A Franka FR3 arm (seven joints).
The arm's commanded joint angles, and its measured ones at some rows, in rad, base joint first. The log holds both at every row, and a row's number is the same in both.
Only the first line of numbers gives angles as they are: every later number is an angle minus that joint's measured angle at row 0.
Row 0, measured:
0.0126 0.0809 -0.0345 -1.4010 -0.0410 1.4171 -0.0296
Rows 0 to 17, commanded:
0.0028 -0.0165 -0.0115 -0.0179 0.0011 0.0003 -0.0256
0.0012 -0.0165 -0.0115 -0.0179 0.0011 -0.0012 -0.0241
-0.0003 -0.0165 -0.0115 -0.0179 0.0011 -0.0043 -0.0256
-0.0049 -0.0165 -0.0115 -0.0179 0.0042 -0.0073 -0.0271
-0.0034 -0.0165 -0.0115 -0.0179 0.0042 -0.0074 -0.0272
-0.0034 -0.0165 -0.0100 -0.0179 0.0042 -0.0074 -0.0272
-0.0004 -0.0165 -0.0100 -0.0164 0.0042 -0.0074 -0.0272
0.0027 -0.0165 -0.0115 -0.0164 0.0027 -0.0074 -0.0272
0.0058 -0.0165 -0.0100 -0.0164 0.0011 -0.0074 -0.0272
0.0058 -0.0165 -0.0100 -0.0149 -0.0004 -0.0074 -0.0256
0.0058 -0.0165 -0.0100 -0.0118 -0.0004 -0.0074 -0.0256
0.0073 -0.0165 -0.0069 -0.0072 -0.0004 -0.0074 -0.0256
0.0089 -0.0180 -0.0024 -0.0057 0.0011 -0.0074 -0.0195
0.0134 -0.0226 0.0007 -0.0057 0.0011 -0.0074 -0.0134
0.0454 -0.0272 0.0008 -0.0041 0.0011 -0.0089 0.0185
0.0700 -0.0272 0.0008 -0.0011 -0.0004 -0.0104 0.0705
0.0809 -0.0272 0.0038 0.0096 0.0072 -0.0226 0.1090
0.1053 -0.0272 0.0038 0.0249 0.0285 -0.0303 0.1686
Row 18, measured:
0.0629 -0.0175 0.0010 0.0019 0.0012 -0.0051 0.0579
